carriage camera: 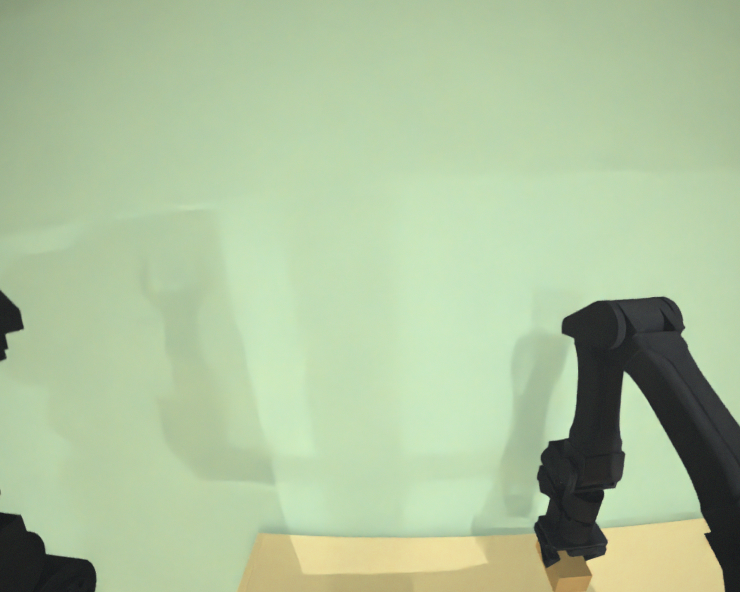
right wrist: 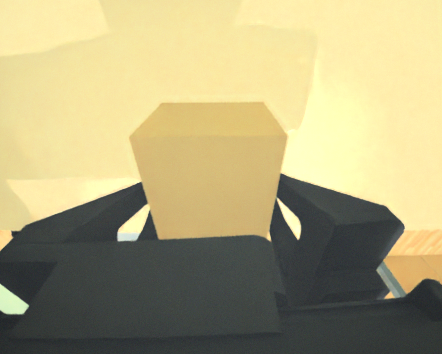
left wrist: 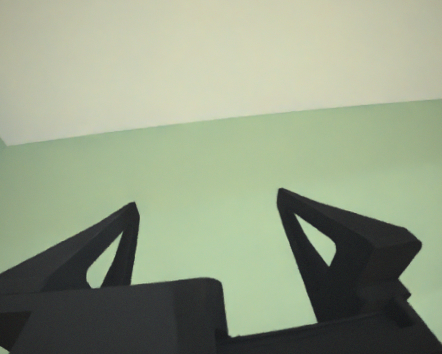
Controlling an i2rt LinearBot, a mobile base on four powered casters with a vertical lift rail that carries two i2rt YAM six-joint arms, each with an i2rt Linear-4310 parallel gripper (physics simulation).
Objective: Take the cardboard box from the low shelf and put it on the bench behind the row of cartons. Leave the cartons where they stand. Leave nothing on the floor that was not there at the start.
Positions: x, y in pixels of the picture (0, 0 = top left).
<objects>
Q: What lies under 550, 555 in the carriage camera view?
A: My right gripper.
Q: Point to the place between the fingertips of my left gripper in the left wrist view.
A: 208, 202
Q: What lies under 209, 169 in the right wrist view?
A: A small cardboard box.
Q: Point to a pale ceiling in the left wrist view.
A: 75, 75
</objects>
